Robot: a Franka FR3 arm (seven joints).
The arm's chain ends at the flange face. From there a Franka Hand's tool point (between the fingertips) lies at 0.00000 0.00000 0.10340 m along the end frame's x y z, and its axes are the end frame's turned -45 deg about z.
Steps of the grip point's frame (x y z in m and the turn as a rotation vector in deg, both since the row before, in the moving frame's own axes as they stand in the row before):
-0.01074, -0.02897, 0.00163, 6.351, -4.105, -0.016
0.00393, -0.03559, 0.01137, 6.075, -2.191, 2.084
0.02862, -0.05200, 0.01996, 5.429, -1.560, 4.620
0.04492, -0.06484, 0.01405, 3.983, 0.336, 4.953
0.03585, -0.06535, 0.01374, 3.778, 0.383, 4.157
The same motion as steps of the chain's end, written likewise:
-0.01477, -0.01003, 0.00253, 1.588, -7.394, -0.016
-0.01195, -0.02281, 0.01203, 2.746, -5.845, 2.084
-0.00784, -0.05172, 0.02046, 2.736, -4.942, 4.620
-0.00968, -0.07191, 0.01430, 3.054, -2.579, 4.953
-0.01673, -0.06610, 0.01397, 2.942, -2.401, 4.157

